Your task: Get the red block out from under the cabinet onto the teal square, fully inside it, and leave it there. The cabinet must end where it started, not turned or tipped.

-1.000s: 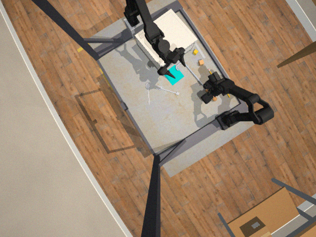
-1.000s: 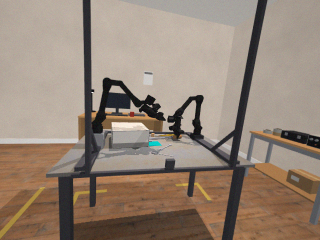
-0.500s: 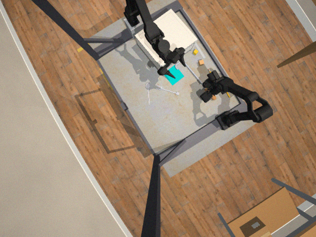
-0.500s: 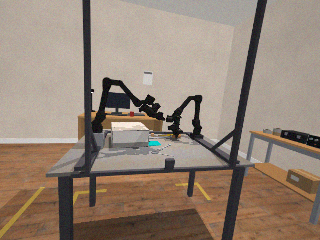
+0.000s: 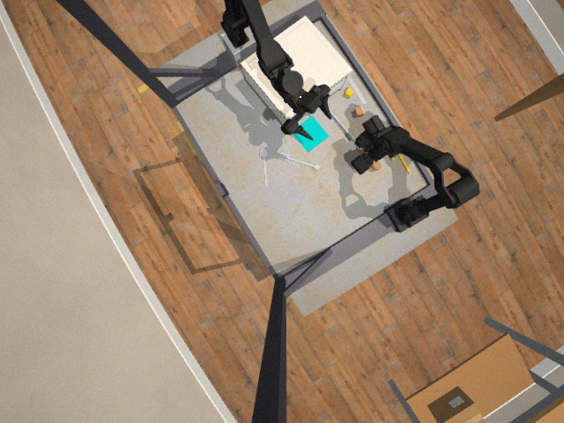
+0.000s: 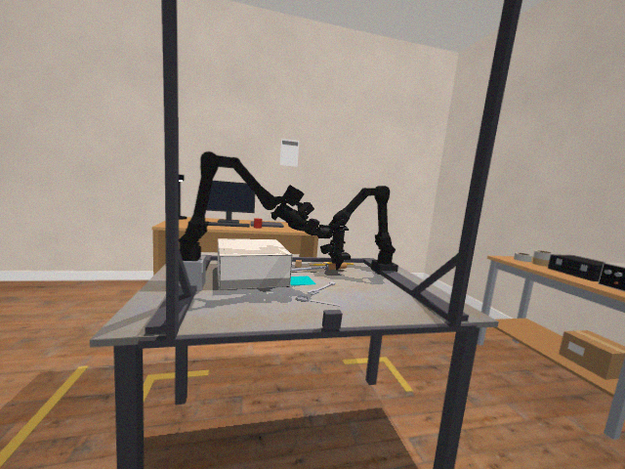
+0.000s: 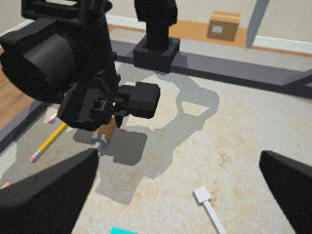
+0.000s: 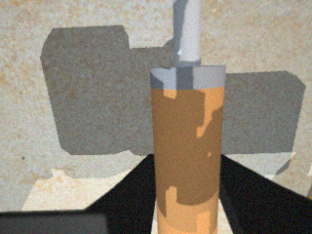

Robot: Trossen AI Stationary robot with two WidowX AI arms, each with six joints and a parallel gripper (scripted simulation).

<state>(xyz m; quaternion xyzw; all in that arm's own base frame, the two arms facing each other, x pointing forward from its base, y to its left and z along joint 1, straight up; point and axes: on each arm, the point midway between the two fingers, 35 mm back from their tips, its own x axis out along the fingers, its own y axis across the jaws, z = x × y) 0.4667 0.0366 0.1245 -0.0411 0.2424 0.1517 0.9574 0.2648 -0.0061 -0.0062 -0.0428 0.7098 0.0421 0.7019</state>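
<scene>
Right now my right hand is 10 cm past the teal square, 23 cm to the right of it and 4 cm above it. From my right hand the other things lie so: fork (21 cm behind, 18 cm to the left, 4 cm below); then wooden cube (11 cm ahead, 16 cm to the left, 3 cm below); then yellow cube (13 cm ahead, 25 cm to the left, 3 cm below).
</scene>
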